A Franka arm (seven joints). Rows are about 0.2 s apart.
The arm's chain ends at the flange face. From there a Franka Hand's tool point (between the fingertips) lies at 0.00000 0.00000 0.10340 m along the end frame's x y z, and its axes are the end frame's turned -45 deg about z.
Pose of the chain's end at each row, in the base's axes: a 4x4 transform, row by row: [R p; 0 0 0 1], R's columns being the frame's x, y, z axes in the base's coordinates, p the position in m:
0.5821 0.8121 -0.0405 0.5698; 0.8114 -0.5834 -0.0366 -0.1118; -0.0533 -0.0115 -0.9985 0.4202; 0 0 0 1
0.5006 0.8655 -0.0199 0.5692; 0.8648 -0.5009 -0.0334 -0.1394; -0.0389 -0.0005 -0.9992 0.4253; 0 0 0 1
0.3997 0.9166 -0.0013 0.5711; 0.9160 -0.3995 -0.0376 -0.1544; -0.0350 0.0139 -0.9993 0.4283; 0 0 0 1
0.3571 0.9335 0.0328 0.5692; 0.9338 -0.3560 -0.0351 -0.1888; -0.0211 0.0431 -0.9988 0.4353; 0 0 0 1
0.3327 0.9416 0.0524 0.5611; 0.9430 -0.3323 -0.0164 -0.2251; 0.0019 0.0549 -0.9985 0.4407; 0 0 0 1
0.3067 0.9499 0.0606 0.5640; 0.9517 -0.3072 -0.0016 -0.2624; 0.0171 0.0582 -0.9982 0.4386; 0 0 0 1
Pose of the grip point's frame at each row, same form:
-0.1626 0.9858 -0.0405 0.5656; 0.9863 0.1612 -0.0366 -0.1156; -0.0296 -0.0458 -0.9985 0.3170; 0 0 0 1
-0.2580 0.9660 -0.0199 0.5671; 0.9657 0.2573 -0.0334 -0.1429; -0.0272 -0.0279 -0.9992 0.3220; 0 0 0 1
-0.3655 0.9308 -0.0013 0.5710; 0.9302 0.3652 -0.0376 -0.1583; -0.0346 -0.0149 -0.9993 0.3250; 0 0 0 1
-0.4076 0.9126 0.0328 0.5726; 0.9120 0.4086 -0.0351 -0.1924; -0.0454 0.0156 -0.9988 0.3320; 0 0 0 1
-0.4306 0.9011 0.0524 0.5665; 0.9018 0.4318 -0.0164 -0.2268; -0.0375 0.0402 -0.9985 0.3375; 0 0 0 1
-0.4548 0.8886 0.0606 0.5703; 0.8902 0.4557 -0.0016 -0.2626; -0.0291 0.0532 -0.9982 0.3354; 0 0 0 1

